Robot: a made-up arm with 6 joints. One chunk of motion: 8 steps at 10 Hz.
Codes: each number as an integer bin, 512 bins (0 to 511) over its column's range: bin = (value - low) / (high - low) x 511, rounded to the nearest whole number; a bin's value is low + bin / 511 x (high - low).
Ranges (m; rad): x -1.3..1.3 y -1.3..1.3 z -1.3..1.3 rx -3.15..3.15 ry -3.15..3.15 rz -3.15..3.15
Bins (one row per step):
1: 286 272 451 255 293 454
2: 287 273 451 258 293 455
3: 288 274 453 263 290 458
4: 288 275 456 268 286 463
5: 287 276 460 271 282 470
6: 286 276 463 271 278 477
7: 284 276 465 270 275 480
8: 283 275 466 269 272 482
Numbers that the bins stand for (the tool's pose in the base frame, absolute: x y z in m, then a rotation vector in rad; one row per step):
1: 0.1552 0.0840 0.9947 -0.0062 0.4623 2.4473
2: 0.1603 0.0890 0.9947 0.0308 0.4623 2.4596
3: 0.1654 0.0941 1.0049 0.0925 0.4253 2.4966
4: 0.1654 0.0992 1.0202 0.1541 0.3760 2.5582
5: 0.1603 0.1043 1.0405 0.1911 0.3267 2.6445
6: 0.1552 0.1043 1.0558 0.1911 0.2774 2.7308
7: 0.1450 0.1043 1.0659 0.1788 0.2404 2.7678
8: 0.1399 0.0992 1.0710 0.1664 0.2034 2.7925

